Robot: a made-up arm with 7 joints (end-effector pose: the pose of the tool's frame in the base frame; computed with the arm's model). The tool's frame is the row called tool. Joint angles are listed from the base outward.
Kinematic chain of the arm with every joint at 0, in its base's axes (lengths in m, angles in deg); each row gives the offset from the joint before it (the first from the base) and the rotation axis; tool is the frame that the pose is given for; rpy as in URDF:
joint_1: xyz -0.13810 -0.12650 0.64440 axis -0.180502 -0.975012 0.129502
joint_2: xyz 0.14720 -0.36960 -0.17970 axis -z
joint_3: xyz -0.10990 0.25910 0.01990 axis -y
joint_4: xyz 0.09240 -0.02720 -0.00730 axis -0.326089 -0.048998 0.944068
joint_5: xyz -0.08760 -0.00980 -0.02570 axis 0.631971 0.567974 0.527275
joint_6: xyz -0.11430 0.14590 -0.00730 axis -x
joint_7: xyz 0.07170 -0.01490 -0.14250 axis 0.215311 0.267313 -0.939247
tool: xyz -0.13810 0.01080 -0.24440 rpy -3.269 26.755 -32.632
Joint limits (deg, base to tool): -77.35..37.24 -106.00..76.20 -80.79..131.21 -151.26..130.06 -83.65..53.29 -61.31..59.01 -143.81..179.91
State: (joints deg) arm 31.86 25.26 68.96 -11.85 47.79 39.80 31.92
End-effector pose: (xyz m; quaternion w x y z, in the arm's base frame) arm 0.3923 -0.1934 0.3445 0.7905 0.2372 -0.4051 -0.3934
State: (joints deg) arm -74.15 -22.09 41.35 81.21 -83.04 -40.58 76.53
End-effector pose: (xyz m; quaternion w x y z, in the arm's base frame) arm -0.3618 0.1282 0.3236 0.7326 0.5476 0.3441 -0.2122
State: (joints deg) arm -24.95 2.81 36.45 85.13 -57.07 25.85 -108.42
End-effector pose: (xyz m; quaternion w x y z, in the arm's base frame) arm 0.2169 -0.3380 0.5688 0.2222 -0.8190 -0.3653 0.3827
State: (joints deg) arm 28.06 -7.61 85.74 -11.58 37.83 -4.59 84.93
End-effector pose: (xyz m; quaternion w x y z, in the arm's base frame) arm 0.0009 0.1454 0.2931 0.8070 0.5754 0.0912 -0.0961
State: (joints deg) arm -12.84 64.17 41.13 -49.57 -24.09 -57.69 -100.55
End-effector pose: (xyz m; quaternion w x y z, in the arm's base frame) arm 0.4662 -0.7143 0.3273 0.6537 -0.3761 -0.4802 -0.4480
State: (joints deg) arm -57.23 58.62 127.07 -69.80 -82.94 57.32 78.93
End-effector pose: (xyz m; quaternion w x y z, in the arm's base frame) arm -0.0494 -0.5428 0.1634 0.6078 -0.3044 0.4914 0.5445
